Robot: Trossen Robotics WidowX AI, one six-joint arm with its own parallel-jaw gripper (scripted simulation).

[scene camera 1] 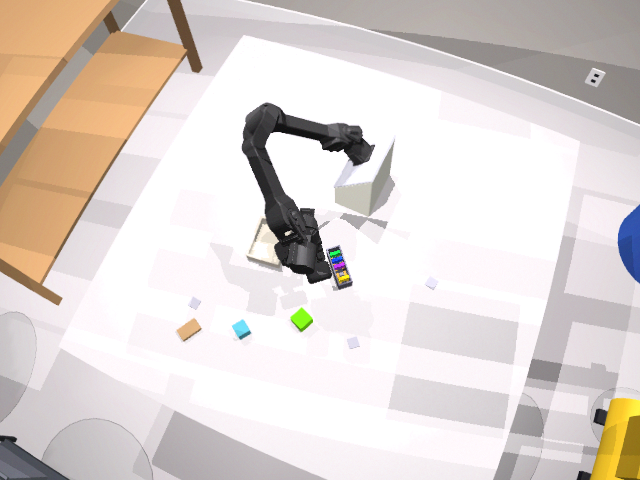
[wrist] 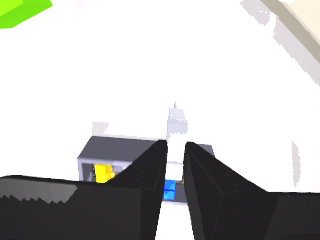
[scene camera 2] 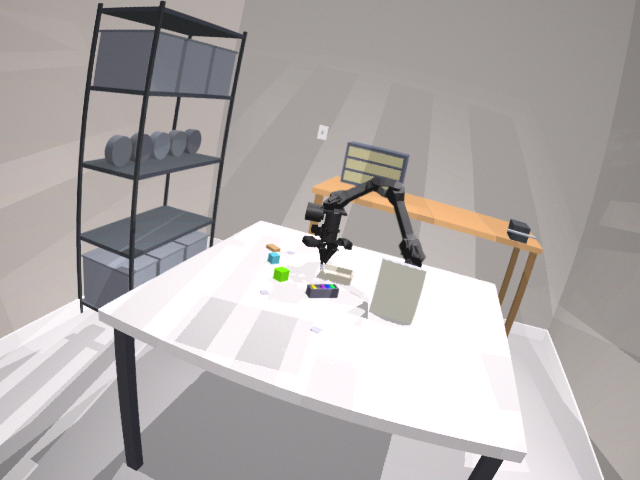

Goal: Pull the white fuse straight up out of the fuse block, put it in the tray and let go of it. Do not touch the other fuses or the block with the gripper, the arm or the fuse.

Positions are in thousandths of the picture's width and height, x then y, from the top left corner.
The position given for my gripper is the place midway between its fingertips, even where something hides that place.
My gripper (scene camera 2: 505,551) carries a white fuse (wrist: 555,527).
My gripper shows as well in scene camera 1 (scene camera 1: 488,541) and in the wrist view (wrist: 545,623).
